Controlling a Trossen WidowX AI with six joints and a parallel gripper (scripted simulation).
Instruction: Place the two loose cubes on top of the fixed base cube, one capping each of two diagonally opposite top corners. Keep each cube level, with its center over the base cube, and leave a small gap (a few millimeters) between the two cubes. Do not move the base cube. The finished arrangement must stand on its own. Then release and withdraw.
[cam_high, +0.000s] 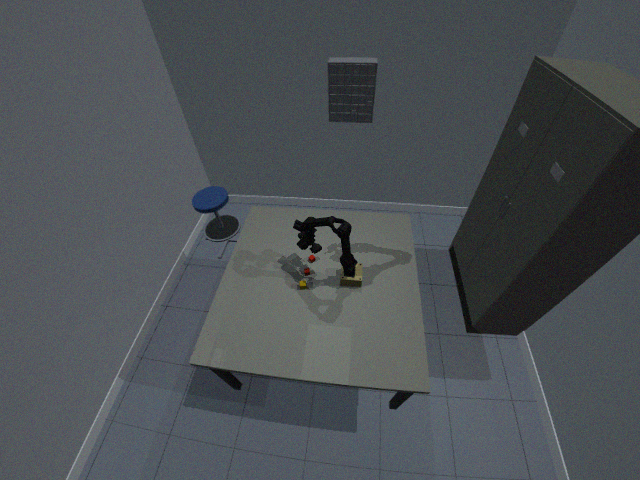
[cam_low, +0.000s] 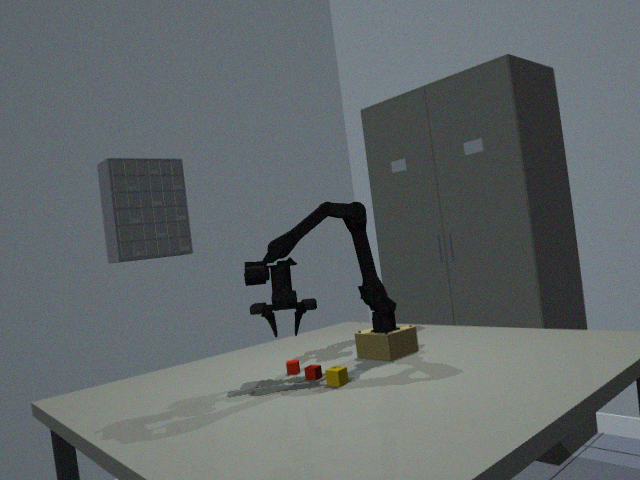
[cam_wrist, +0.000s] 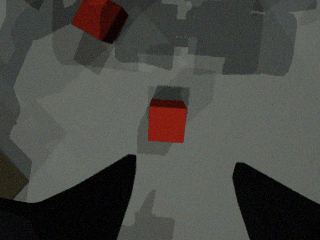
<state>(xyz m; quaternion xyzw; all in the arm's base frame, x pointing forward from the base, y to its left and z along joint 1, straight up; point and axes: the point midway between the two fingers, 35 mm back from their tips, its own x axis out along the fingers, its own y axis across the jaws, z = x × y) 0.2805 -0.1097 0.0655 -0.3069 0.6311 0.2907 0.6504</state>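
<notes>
Right now my gripper tip is 220 mm to the right of the yellow cube and 90 mm above it.
</notes>
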